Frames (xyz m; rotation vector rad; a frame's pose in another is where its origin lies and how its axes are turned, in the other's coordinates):
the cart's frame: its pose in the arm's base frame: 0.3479 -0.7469 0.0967 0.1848 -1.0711 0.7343
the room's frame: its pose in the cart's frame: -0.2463 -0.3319 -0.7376 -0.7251 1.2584 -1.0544
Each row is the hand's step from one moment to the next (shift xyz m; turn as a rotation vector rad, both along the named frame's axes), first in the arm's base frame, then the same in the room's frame.
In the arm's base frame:
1: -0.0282 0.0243 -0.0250 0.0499 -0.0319 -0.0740
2: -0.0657 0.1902 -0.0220 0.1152 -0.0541 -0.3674
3: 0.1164 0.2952 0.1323 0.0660 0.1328 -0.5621
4: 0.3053 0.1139 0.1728 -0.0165 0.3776 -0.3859
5: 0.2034 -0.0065 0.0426 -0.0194 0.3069 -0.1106
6: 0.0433 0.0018 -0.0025 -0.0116 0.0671 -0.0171
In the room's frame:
1: -0.0361 0.0144 -0.0224 0.0610 0.0219 -0.0692
2: -0.1536 0.1307 0.0176 0.1356 0.1302 -0.3404
3: -0.0552 0.2537 0.2254 0.0020 0.3221 -0.4839
4: 0.1990 0.1833 0.2507 -0.1988 0.4250 -0.2675
5: 0.1767 0.0785 0.0765 -0.1717 0.2768 -0.0265
6: 0.0363 0.0230 0.0062 -0.0440 0.0547 -0.0005

